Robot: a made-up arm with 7 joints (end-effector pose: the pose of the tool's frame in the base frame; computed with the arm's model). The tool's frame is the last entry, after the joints. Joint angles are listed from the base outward.
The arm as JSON. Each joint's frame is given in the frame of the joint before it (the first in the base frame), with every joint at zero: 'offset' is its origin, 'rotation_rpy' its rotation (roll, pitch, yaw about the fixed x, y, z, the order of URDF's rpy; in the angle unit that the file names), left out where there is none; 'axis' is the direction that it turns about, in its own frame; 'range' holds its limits. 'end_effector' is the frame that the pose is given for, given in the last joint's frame.
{
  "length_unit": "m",
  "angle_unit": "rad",
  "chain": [
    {
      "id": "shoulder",
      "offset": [
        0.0,
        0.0,
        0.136
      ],
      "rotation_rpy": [
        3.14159,
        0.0,
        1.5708
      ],
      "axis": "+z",
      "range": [
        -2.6,
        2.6
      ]
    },
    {
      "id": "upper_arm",
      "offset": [
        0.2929,
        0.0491,
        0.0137
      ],
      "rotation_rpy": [
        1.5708,
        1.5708,
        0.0
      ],
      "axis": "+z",
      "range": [
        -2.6,
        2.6
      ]
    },
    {
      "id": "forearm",
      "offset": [
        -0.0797,
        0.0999,
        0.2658
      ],
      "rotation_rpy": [
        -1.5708,
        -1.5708,
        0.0
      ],
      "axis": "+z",
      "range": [
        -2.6,
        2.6
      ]
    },
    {
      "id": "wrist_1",
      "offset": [
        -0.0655,
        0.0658,
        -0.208
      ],
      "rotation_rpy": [
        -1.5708,
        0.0,
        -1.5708
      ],
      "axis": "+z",
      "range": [
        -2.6,
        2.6
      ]
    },
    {
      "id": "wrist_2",
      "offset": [
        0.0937,
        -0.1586,
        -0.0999
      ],
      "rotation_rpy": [
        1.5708,
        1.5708,
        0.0
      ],
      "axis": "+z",
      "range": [
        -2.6,
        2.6
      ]
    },
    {
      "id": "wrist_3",
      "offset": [
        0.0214,
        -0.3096,
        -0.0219
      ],
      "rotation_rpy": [
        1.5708,
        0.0,
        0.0
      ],
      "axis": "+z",
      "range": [
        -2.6,
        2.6
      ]
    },
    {
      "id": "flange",
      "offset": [
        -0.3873,
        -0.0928,
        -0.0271
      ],
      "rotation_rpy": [
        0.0,
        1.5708,
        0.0
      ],
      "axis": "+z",
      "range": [
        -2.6,
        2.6
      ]
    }
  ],
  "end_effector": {
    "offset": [
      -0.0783,
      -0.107,
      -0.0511
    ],
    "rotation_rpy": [
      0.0,
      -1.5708,
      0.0
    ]
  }
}
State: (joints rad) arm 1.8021 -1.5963 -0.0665 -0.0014 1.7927 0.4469 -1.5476
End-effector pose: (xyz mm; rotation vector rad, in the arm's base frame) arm -0.2 -404.2 -59.3 0.0006 -0.4739 -0.0680
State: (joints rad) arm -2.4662 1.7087 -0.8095 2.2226 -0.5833 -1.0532 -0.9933
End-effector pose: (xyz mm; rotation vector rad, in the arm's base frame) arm 241.3 70.7 508.4 -1.6179 1.6851 1.4844
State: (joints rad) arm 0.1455 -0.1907 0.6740 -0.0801 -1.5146 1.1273 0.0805
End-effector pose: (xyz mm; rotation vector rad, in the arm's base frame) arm -389.9 -97.9 59.2 -0.2557 -0.7850 0.7971
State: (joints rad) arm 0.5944 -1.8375 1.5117 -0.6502 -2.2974 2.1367 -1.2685
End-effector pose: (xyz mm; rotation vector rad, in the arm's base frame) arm -280.3 314.4 -123.2 -0.7473 -1.2190 -0.6483
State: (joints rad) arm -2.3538 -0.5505 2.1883 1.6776 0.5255 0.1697 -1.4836
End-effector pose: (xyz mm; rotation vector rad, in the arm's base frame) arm -270.5 -609.2 233.1 0.1378 0.9410 -0.4889
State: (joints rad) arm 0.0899 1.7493 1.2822 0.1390 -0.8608 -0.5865 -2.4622
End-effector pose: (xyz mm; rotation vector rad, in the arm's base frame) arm -390.0 410.9 -176.5 1.7821 -0.6821 0.2763
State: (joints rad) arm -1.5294 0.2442 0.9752 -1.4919 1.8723 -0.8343 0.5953
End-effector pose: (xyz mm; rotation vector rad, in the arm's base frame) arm 119.2 424.9 -120.4 -1.1647 2.3971 -0.0090
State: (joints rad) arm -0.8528 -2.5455 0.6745 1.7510 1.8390 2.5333 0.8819
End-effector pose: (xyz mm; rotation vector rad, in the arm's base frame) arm -716.5 715.6 -172.2 -0.3690 -1.3776 -0.8702
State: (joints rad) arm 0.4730 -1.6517 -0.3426 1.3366 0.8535 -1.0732 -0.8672
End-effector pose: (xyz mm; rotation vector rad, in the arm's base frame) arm 386.5 395.8 522.0 -0.3852 1.6146 -1.0397
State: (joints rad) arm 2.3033 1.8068 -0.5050 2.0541 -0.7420 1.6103 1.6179
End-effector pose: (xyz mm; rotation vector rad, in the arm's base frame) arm 463.0 -199.5 -107.8 0.1291 -2.2722 0.8081
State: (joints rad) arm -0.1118 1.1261 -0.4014 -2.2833 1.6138 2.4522 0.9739
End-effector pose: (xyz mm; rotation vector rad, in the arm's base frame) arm -151.9 884.0 43.6 -0.9554 -0.7865 -1.3459
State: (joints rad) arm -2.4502 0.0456 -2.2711 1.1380 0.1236 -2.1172 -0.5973
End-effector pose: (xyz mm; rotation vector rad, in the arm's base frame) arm -316.5 -665.3 507.7 1.2075 1.0020 -0.6680
